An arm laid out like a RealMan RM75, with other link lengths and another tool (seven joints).
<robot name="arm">
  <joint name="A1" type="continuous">
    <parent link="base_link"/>
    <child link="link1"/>
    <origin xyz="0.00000 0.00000 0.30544" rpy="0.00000 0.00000 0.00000"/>
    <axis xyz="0 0 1"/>
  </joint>
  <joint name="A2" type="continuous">
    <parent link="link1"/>
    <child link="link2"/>
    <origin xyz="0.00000 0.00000 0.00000" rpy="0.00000 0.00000 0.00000"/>
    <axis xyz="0 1 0"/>
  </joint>
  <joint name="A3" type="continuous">
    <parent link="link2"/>
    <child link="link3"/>
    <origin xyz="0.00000 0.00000 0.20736" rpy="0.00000 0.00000 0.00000"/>
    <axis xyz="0 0 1"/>
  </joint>
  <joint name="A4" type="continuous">
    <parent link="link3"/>
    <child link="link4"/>
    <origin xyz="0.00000 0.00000 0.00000" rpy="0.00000 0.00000 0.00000"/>
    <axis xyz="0 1 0"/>
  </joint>
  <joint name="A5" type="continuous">
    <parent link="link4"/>
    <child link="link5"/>
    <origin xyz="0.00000 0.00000 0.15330" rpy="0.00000 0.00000 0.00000"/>
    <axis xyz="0 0 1"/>
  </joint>
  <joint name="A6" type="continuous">
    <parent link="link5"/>
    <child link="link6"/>
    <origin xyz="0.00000 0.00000 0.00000" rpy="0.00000 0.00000 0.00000"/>
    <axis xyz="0 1 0"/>
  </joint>
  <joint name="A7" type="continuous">
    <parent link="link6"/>
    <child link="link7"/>
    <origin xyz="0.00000 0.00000 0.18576" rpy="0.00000 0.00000 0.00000"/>
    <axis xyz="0 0 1"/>
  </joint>
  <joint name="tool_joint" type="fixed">
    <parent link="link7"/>
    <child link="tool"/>
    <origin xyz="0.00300 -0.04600 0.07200" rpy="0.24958 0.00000 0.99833"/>
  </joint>
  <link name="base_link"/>
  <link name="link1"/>
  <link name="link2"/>
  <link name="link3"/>
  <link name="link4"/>
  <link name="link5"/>
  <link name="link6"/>
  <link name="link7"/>
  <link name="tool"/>
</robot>
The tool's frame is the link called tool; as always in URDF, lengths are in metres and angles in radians. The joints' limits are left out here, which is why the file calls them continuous.
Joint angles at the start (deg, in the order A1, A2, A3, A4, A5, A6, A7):
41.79, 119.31, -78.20, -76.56, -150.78, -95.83, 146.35
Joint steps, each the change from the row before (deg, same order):
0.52, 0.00, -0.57, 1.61, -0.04, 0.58, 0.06
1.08, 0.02, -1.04, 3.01, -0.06, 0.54, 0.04
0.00, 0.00, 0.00, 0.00, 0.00, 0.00, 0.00
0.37, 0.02, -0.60, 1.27, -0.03, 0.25, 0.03
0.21, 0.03, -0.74, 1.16, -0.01, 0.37, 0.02
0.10, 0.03, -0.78, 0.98, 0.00, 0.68, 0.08
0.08, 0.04, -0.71, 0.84, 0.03, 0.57, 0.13
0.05, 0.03, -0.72, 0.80, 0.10, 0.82, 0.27
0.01, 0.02, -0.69, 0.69, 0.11, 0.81, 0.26
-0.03, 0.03, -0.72, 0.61, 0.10, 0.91, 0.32
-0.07, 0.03, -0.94, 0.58, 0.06, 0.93, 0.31
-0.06, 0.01, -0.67, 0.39, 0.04, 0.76, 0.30
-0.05, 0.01, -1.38, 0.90, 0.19, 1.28, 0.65
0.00, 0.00, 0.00, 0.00, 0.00, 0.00, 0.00
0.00, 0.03, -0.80, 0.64, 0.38, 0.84, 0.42
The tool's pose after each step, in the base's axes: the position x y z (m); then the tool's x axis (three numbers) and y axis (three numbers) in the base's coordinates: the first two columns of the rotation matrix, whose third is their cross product. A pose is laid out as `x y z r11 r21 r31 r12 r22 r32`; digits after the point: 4 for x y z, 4 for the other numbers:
0.2184 0.3337 0.0047 0.0084 -0.9872 -0.1590 -0.7351 0.1017 -0.6703
0.2231 0.3295 -0.0011 -0.0020 -0.9914 -0.1305 -0.7215 0.0918 -0.6863
0.2231 0.3295 -0.0011 -0.0020 -0.9914 -0.1305 -0.7215 0.0918 -0.6863
0.2257 0.3272 -0.0036 -0.0064 -0.9931 -0.1174 -0.7143 0.0867 -0.6944
0.2285 0.3247 -0.0061 -0.0098 -0.9944 -0.1051 -0.7071 0.0812 -0.7024
0.2309 0.3236 -0.0084 -0.0105 -0.9951 -0.0987 -0.7016 0.0776 -0.7083
0.2329 0.3223 -0.0105 -0.0119 -0.9956 -0.0929 -0.6969 0.0749 -0.7133
0.2345 0.3219 -0.0127 -0.0134 -0.9957 -0.0917 -0.6940 0.0752 -0.7160
0.2359 0.3217 -0.0147 -0.0142 -0.9957 -0.0916 -0.6917 0.0759 -0.7182
0.2371 0.3219 -0.0166 -0.0142 -0.9955 -0.0936 -0.6900 0.0775 -0.7197
0.2387 0.3219 -0.0186 -0.0119 -0.9955 -0.0940 -0.6864 0.0765 -0.7232
0.2398 0.3223 -0.0199 -0.0104 -0.9953 -0.0966 -0.6843 0.0775 -0.7251
0.2422 0.3217 -0.0228 -0.0107 -0.9952 -0.0974 -0.6792 0.0787 -0.7297
0.2422 0.3217 -0.0228 -0.0107 -0.9952 -0.0974 -0.6792 0.0787 -0.7297
0.2429 0.3209 -0.0255 -0.0132 -0.9952 -0.0970 -0.6795 0.0801 -0.7293

